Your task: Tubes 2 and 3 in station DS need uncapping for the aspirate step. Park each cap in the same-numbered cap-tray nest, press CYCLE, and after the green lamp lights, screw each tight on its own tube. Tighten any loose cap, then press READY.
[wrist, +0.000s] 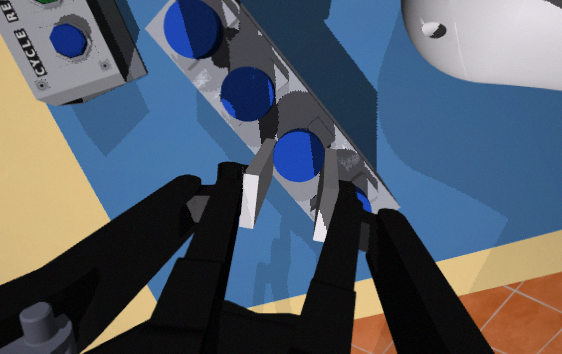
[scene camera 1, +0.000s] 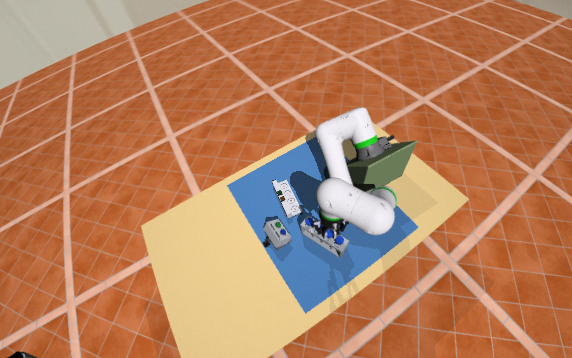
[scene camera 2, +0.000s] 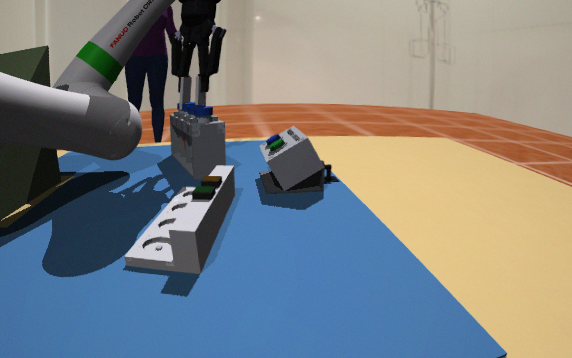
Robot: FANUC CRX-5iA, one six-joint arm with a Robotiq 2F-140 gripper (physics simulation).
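Places are measured from the arm's base along level axes (x ahead, y left, z up), in millimetres.
Where they show: gripper, fingertip midpoint: (wrist: 297,163) (scene camera 1: 329,236); arm's base, link origin: (scene camera 1: 370,155).
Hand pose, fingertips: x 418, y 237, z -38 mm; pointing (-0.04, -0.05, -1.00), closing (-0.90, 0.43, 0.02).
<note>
Things, the pixels of their centre, and the offset from my fingertips.
- grey tube rack, body centre: (wrist: 283,114) (scene camera 2: 193,138) (scene camera 1: 323,236) dx +7, dy -32, dz -57 mm
- blue cap, body centre: (wrist: 298,155) dx -3, dy -8, dz +8 mm
- white cap tray, body centre: (scene camera 2: 187,204) (scene camera 1: 286,196) dx +41, dy -330, dz -82 mm
- green lamp, body centre: (scene camera 2: 203,189) dx +67, dy -353, dz -56 mm
- amber lamp, body centre: (scene camera 2: 211,178) dx +72, dy -313, dz -56 mm
- grey button box, body centre: (wrist: 56,29) (scene camera 2: 289,156) (scene camera 1: 277,233) dx +183, dy -165, dz -67 mm
- green button, body centre: (scene camera 2: 277,146) dx +162, dy -189, dz -45 mm
- blue button, body centre: (wrist: 69,41) (scene camera 2: 273,140) dx +160, dy -144, dz -45 mm
The grey tube rack (scene camera 1: 312,233) (scene camera 2: 201,150) (wrist: 206,81) stands on the blue mat with several blue-capped tubes in a row. My gripper (scene camera 1: 325,228) (scene camera 2: 193,101) (wrist: 297,163) points straight down over the rack and is shut on one blue cap (wrist: 293,161), with a finger on each side. Two more caps (wrist: 192,28) (wrist: 246,93) show beyond it in the wrist view, and another is mostly hidden behind my right finger. The white cap tray (scene camera 1: 291,211) (scene camera 2: 216,215) lies beside the rack with its round nests empty. It carries a green lamp (scene camera 2: 203,190) and an amber lamp (scene camera 2: 211,180) at one end.
The grey button box (scene camera 1: 274,238) (scene camera 2: 294,165) (wrist: 102,81), with a green button (scene camera 2: 277,144) and a blue button (scene camera 2: 273,138) (wrist: 67,39), stands tilted near the rack. The arm's elbow (scene camera 1: 355,207) hangs over the mat. A green base block (scene camera 1: 386,165) is behind it.
</note>
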